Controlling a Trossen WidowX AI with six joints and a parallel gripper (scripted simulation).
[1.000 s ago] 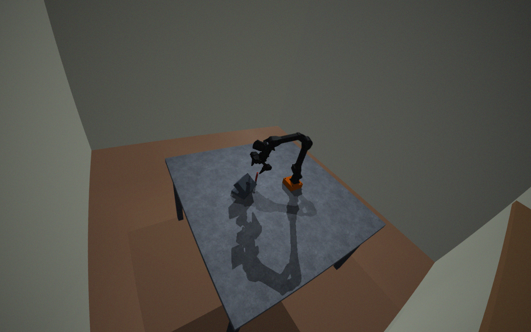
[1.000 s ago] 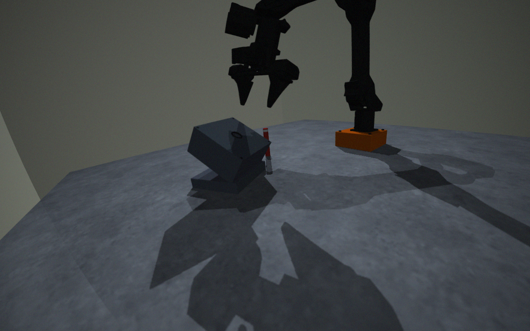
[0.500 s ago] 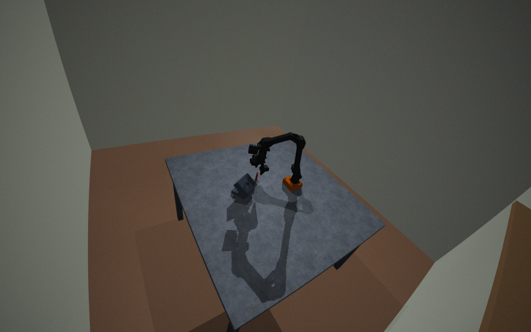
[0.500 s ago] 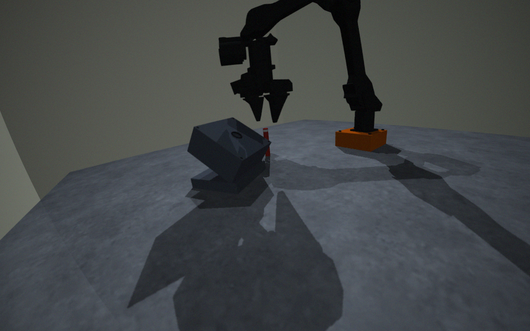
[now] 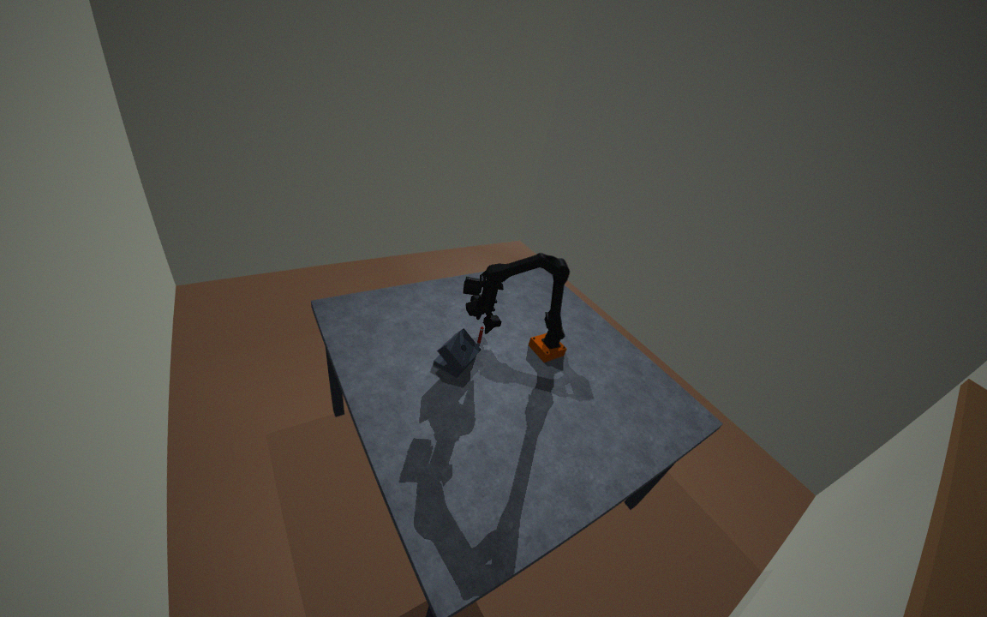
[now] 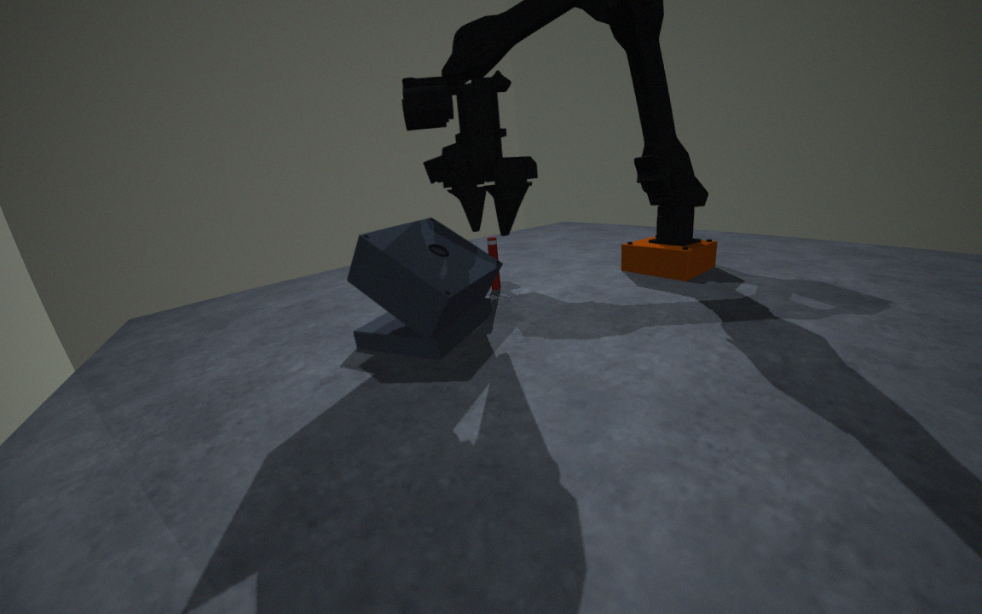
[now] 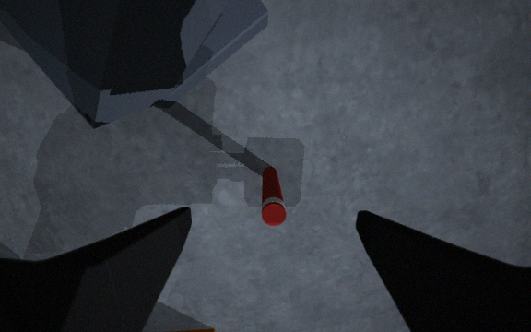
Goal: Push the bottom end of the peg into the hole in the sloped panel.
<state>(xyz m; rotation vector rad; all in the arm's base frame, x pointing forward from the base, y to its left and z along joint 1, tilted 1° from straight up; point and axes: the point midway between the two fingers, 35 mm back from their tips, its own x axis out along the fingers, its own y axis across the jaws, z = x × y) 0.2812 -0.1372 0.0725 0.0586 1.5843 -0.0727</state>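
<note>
Right now the red round peg is 3 cm below my gripper tip. Also, from my gripper tip: dark grey sloped panel: 14 cm ahead, 9 cm to the left, 2 cm below.
</note>
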